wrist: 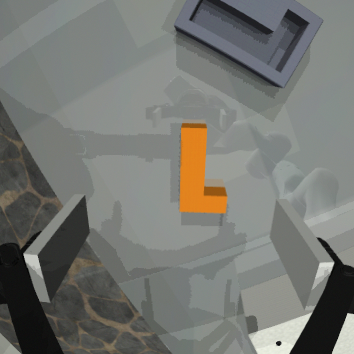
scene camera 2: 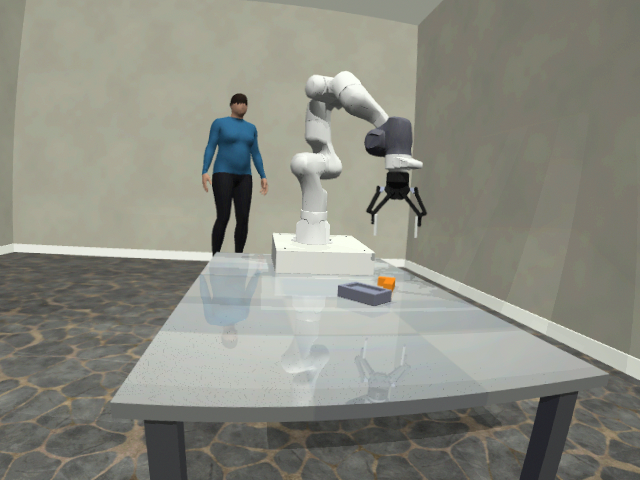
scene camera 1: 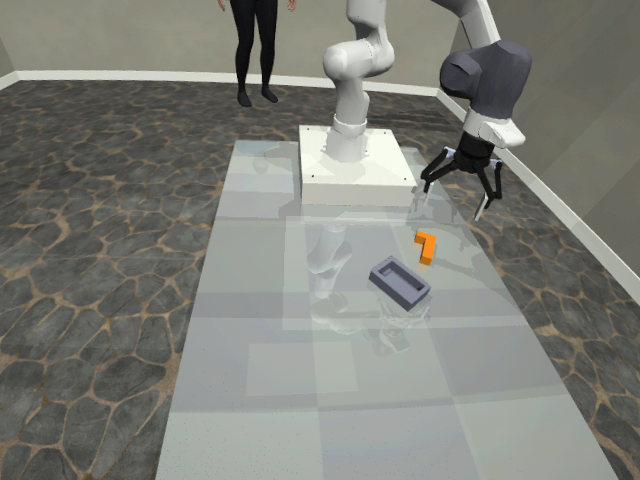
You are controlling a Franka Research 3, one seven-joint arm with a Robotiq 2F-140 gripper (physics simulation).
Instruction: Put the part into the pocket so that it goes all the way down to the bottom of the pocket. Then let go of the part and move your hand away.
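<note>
The orange L-shaped part (scene camera 1: 428, 248) (scene camera 2: 386, 283) (wrist: 193, 170) lies flat on the table, outside the pocket. In the wrist view its long leg points up towards the block and its short foot points right at the lower end. The grey-blue block (scene camera 1: 387, 290) (scene camera 2: 363, 296) (wrist: 232, 50) with the L-shaped pocket lies beside it, with a gap between them. The pocket is empty; its upper edge is cut off in the wrist view. My gripper (scene camera 1: 452, 202) (scene camera 2: 395, 227) (wrist: 179, 216) is wide open and empty, high above the table, with the part below and between its fingers in the wrist view.
The glossy table (scene camera 1: 232, 439) (scene camera 2: 206, 382) carries the white robot base (scene camera 1: 356, 193) (scene camera 2: 323, 263) at its far end. The table's right edge is near the part. A person (scene camera 1: 255, 46) (scene camera 2: 232, 149) stands on the floor behind the table.
</note>
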